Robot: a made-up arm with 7 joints.
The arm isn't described. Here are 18 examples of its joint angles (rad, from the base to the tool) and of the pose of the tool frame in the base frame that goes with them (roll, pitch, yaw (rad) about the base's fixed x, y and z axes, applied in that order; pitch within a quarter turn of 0, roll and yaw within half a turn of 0; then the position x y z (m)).
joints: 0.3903 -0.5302 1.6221 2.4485 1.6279 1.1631 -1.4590
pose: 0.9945 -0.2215 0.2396 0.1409 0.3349 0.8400
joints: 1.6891 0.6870 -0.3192 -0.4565 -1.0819 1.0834 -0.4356
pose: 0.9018 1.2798 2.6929 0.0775 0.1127 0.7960
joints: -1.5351 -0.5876 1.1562 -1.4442 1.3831 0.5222 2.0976
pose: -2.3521 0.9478 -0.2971 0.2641 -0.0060 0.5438
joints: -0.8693 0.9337 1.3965 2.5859 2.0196 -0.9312 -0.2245
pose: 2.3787 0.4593 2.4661 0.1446 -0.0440 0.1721
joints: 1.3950 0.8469 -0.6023 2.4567 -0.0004 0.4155 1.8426
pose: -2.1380 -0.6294 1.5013 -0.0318 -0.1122 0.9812
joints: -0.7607 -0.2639 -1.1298 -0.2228 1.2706 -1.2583 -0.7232
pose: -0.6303 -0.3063 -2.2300 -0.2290 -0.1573 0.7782
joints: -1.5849 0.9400 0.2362 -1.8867 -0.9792 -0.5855 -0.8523
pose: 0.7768 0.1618 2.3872 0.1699 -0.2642 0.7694
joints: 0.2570 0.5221 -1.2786 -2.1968 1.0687 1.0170 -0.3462
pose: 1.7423 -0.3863 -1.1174 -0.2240 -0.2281 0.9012
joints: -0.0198 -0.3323 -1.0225 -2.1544 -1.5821 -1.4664 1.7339
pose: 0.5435 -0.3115 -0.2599 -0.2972 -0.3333 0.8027
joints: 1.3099 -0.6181 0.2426 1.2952 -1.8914 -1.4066 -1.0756
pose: 1.9917 -0.0886 -1.7161 -0.1737 -0.1652 1.0215
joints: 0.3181 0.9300 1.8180 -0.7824 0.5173 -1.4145 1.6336
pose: 0.7147 -0.0631 -0.2431 -0.0489 0.0754 0.5144
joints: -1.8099 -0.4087 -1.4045 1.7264 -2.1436 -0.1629 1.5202
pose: 1.4638 -0.5750 -2.3942 -0.6266 -0.1751 0.5923
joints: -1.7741 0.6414 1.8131 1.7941 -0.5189 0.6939 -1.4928
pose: -2.8502 -0.1414 2.4871 -0.0119 -0.4058 0.4723
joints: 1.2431 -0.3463 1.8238 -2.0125 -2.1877 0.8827 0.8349
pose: 2.9649 0.5380 -1.8074 0.1800 0.2779 0.7743
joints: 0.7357 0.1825 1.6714 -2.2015 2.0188 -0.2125 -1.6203
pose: -2.6771 0.0200 2.0723 0.1078 0.4384 0.7519
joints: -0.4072 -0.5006 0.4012 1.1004 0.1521 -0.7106 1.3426
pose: 1.2725 0.0105 -1.6936 -0.2631 0.0666 0.6380
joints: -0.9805 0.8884 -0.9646 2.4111 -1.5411 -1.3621 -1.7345
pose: 2.6710 -1.0109 -1.9656 0.0995 0.0494 0.8634
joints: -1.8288 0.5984 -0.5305 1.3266 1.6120 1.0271 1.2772
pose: 1.3828 0.3074 0.6270 0.2391 -0.1665 0.5075
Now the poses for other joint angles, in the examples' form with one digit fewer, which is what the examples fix.
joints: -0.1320 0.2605 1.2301 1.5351 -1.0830 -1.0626 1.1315
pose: -1.255 -0.317 -0.458 0.225 0.313 0.744
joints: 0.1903 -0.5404 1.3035 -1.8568 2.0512 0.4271 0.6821
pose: 0.730 0.760 0.989 0.336 0.188 0.712
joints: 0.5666 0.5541 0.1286 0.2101 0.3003 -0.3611 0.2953
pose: 1.999 0.685 -1.584 0.014 0.104 0.630
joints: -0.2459 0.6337 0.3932 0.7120 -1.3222 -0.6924 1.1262
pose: -1.623 -1.276 -0.104 0.111 0.271 0.699
